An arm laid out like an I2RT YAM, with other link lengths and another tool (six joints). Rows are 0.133 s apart.
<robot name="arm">
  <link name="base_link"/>
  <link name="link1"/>
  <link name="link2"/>
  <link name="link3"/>
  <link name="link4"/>
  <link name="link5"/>
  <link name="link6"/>
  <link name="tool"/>
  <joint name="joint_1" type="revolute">
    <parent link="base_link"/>
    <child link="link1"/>
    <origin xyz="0 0 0.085" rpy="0 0 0"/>
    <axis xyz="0 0 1"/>
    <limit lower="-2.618" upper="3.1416"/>
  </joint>
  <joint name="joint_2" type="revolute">
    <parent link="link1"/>
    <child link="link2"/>
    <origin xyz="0.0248 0.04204 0.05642" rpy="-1.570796 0 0"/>
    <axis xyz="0 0 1"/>
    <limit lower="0" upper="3.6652"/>
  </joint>
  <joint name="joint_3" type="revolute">
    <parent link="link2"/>
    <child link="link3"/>
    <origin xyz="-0.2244 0 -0.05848" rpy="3.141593 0 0"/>
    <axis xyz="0 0 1"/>
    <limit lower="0" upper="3.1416"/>
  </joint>
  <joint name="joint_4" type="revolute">
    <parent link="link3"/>
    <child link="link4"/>
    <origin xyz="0.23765 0.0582 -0.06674" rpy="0 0 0"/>
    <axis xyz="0 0 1"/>
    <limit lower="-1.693" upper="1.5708"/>
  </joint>
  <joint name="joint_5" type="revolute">
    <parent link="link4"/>
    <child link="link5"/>
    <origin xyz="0.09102 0.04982 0.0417" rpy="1.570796 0 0"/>
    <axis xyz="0 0 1"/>
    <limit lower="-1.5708" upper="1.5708"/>
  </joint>
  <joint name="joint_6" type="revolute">
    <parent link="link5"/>
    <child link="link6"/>
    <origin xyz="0.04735 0 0.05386" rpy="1.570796 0 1.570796"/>
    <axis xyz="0 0 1"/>
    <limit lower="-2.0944" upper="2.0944"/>
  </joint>
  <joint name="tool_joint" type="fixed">
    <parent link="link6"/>
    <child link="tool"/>
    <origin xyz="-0.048 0.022 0.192" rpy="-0.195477 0 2.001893"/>
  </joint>
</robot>
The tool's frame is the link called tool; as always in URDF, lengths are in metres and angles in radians.
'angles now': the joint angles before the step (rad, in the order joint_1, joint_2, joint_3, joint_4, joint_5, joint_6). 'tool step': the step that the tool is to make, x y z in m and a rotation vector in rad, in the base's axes. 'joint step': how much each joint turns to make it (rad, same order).
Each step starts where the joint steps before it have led.
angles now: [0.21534 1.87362 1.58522 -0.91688 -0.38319 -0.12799]
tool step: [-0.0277 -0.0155 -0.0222 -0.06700 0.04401 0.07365]
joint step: [-0.00100 -0.00200 -0.04650 -0.04699 0.02979 -0.09484]
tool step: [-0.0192 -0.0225 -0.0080 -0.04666 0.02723 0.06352]
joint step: [-0.03039 -0.00780 -0.01544 -0.06456 0.01711 -0.10707]
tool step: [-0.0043 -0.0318 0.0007 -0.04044 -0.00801 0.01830]
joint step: [-0.06358 -0.02709 -0.01089 -0.04399 0.02520 -0.09295]
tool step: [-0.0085 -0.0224 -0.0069 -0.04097 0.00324 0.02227]
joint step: [-0.03659 -0.02004 -0.03514 -0.01198 0.03052 -0.06749]
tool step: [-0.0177 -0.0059 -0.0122 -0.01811 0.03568 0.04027]
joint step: [-0.00119 -0.00063 -0.04601 -0.00385 0.00991 -0.04467]
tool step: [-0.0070 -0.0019 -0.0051 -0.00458 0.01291 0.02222]
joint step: [0.00002 0.00204 -0.01825 0.00085 0.00153 -0.02326]
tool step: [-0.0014 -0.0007 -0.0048 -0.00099 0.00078 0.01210]
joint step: [-0.00014 0.00468 -0.01386 0.01429 -0.00001 -0.01273]
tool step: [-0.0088 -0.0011 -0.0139 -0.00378 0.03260 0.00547]
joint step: [0.00014 0.02327 -0.03294 0.02193 0.00077 -0.00558]
